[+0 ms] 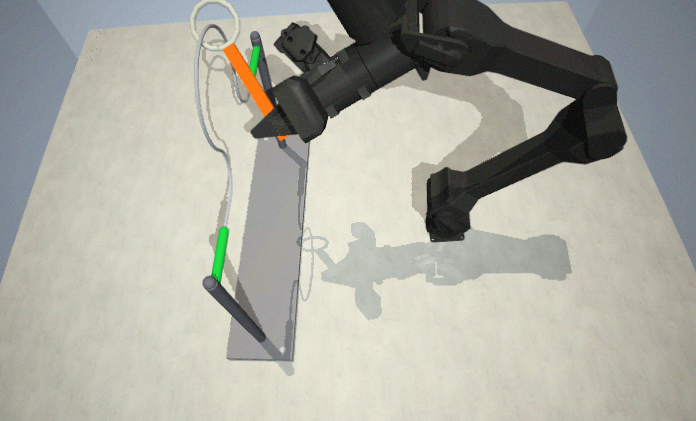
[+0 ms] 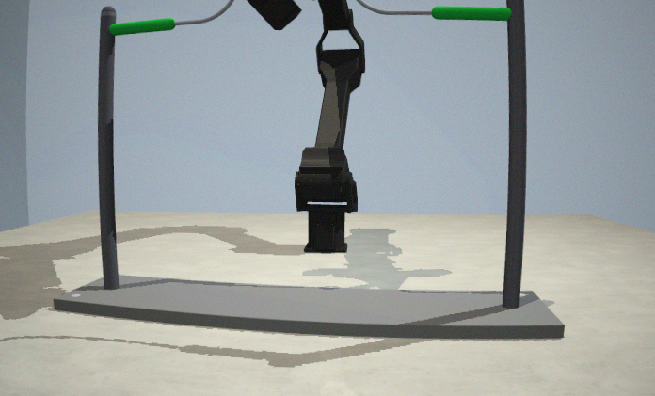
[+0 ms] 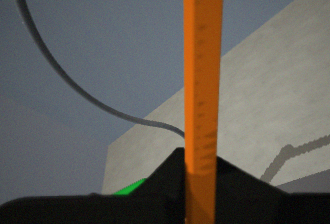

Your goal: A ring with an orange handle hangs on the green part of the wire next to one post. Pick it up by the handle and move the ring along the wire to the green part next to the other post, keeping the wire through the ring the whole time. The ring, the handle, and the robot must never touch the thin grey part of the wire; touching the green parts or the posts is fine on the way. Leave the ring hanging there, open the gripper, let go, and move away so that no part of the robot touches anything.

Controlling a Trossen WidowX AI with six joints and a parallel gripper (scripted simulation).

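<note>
My gripper tip is 70 mm below the ring with orange handle, 60 mm to the left of it and 10 mm short of it.
</note>
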